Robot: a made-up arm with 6 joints.
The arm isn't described. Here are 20 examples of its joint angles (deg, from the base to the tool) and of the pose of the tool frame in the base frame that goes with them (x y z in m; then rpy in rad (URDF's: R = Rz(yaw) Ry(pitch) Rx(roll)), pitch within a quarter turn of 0, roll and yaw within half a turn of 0).
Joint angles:
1: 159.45 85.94 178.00 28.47 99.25 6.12
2: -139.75 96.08 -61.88 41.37 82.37 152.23
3: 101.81 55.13 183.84 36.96 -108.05 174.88
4: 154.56 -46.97 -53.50 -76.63 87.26 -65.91
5: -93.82 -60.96 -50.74 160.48 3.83 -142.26
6: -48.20 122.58 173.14 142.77 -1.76 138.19
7: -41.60 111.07 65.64 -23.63 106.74 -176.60
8: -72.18 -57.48 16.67 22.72 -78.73 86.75
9: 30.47 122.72 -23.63 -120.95 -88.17 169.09
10: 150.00 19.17 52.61 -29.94 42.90 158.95
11: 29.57 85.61 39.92 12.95 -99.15 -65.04
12: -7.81 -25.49 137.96 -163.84 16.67 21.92
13: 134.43 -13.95 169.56 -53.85 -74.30 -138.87
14: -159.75 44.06 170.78 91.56 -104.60 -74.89
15: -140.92 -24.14 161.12 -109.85 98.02 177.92
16: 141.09 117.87 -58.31 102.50 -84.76 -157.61
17: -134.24 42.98 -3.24 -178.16 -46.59 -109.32
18: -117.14 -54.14 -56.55 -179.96 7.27 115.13
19: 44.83 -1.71 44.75 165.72 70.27 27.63
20: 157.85 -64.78 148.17 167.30 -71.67 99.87
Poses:
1: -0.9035 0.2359 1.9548 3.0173 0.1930 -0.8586
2: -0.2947 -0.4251 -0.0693 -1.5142 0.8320 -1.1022
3: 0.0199 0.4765 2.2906 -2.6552 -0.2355 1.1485
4: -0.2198 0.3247 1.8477 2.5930 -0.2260 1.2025
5: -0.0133 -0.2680 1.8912 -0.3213 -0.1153 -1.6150
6: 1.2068 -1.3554 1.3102 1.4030 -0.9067 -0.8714
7: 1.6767 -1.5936 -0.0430 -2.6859 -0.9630 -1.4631
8: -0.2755 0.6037 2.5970 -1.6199 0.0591 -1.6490
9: 0.3194 0.3914 -0.7213 1.1135 0.4618 1.8100
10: -1.1544 0.7468 2.9903 -1.5588 -1.1105 1.7473
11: 1.8825 1.0161 0.2142 -1.8166 0.5924 -2.3555
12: -1.6578 0.2109 2.1526 -0.7044 -0.5669 3.1001
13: 0.7868 -1.0298 1.8578 0.5885 -0.5827 -1.9924
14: -0.2530 0.1176 2.4108 1.9662 0.2196 2.0574
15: 0.9676 1.0313 1.7119 1.6536 -0.3550 2.3684
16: -0.0033 0.2583 -0.0985 -1.9138 0.2230 0.8129
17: -1.4673 -1.5136 1.1379 -1.2558 -0.0062 -2.3196
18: -0.1891 -0.3689 1.7256 1.1315 0.1689 -2.0446
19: 0.5713 0.6349 2.9498 2.8444 0.3938 1.0366
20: 1.6058 -0.6076 0.3904 0.7794 1.2473 2.0388
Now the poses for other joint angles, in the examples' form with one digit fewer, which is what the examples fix.
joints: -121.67 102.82 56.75 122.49 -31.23 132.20
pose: -1.354 -2.024 -0.136 1.536 0.436 -2.627
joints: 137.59 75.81 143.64 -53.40 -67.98 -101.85
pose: -1.333 1.011 2.259 2.089 -0.139 -3.031
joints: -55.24 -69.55 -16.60 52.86 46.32 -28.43
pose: -0.221 0.525 2.443 -1.671 -0.951 0.490
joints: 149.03 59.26 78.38 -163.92 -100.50 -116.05
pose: -1.786 1.007 2.223 2.518 -0.984 -1.055
